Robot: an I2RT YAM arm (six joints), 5 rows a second.
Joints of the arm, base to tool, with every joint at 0 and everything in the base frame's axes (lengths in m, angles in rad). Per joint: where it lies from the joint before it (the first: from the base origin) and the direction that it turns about. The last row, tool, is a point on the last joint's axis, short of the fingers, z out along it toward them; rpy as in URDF.
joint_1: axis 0 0 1 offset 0.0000 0.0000 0.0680
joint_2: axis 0 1 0 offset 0.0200 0.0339 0.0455
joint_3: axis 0 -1 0 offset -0.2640 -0.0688 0.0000
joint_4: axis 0 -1 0 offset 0.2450 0.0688 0.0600
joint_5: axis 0 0 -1 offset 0.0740 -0.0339 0.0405
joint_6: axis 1 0 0 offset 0.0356 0.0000 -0.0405
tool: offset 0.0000 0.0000 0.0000 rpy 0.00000 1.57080 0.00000
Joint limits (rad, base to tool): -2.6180..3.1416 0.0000..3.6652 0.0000..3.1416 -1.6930..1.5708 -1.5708..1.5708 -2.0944..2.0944
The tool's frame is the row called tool.
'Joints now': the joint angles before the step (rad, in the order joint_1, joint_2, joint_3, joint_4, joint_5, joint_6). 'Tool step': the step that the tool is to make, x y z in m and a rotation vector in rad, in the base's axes. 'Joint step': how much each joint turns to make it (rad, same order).
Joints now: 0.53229, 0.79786, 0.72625, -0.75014, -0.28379, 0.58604
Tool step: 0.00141, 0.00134, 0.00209, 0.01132, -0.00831, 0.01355
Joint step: -0.00011, 0.00596, 0.00626, 0.01076, -0.01339, -0.00643
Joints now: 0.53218, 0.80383, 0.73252, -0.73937, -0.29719, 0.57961
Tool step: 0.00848, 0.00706, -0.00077, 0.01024, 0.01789, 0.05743
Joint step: 0.00012, 0.05825, 0.01791, 0.02015, -0.05217, -0.03135
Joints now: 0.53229, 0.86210, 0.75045, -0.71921, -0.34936, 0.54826
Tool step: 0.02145, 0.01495, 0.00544, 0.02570, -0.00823, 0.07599
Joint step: -0.00079, 0.11907, 0.06188, 0.05944, -0.06510, -0.04795
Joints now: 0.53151, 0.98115, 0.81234, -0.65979, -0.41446, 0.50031
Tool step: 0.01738, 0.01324, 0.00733, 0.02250, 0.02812, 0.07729
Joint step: 0.00078, 0.10793, 0.08412, -0.00594, -0.07601, -0.03865
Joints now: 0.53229, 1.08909, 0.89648, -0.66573, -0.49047, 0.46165
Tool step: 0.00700, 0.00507, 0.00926, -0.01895, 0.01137, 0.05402
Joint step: -0.00001, 0.05466, 0.07715, -0.06859, -0.02623, -0.05526
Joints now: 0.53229, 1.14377, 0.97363, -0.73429, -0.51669, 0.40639
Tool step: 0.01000, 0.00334, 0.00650, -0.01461, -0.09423, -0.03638
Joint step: -0.00001, 0.01721, 0.02082, 0.06438, 0.06962, -0.01255
